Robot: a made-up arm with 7 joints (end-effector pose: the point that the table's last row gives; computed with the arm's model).
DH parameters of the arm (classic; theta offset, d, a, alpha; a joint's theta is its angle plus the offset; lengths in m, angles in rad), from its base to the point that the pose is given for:
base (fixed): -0.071 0 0 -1.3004
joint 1: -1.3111 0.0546 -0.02 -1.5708
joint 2: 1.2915 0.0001 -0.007 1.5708
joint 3: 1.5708 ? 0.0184 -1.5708
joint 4: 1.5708 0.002 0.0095 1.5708
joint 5: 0 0.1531 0 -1.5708
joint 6: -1.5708 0 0.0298 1.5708
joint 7: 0 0.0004 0 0
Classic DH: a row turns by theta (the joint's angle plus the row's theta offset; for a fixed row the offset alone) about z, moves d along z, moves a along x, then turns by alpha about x.
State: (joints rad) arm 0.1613 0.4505 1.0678 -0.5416 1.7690 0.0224 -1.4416
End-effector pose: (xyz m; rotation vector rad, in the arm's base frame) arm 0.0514 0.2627 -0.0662 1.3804 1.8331 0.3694
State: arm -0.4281 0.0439 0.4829 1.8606 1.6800 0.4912 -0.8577
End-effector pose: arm 0.0273 0.0718 -0.3817 0.4483 2.3078 -1.3936
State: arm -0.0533 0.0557 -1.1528 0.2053 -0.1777 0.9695 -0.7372
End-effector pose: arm 0.0113 -0.0846 -0.2938 -0.0441 1.5677 -1.7273
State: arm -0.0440 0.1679 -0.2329 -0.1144 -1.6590 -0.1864 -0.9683
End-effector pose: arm 0.1520 0.0569 -0.2382 -1.4579 -0.5893 -0.7356
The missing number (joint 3, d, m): -0.2058
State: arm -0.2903 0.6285 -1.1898 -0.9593 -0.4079 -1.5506 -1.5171
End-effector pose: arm 0.0531 0.0351 -0.1027 -0.0719 -2.4296 -1.6737
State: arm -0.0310 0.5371 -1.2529 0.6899 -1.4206 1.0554 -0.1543
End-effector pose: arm -0.0546 0.1089 -0.3463 -0.4658 2.5681 -0.4217
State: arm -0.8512 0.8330 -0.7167 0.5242 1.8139 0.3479 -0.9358
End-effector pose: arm 0.3090 0.1573 -0.1541 2.6832 1.1172 -0.1262
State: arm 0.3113 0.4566 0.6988 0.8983 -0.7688 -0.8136 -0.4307
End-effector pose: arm -0.0837 0.3038 -0.2592 0.1875 0.1303 0.8277
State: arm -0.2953 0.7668 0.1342 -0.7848 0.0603 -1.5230 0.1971
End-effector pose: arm 0.1240 0.1214 -0.0454 0.3043 -2.2887 -0.7731
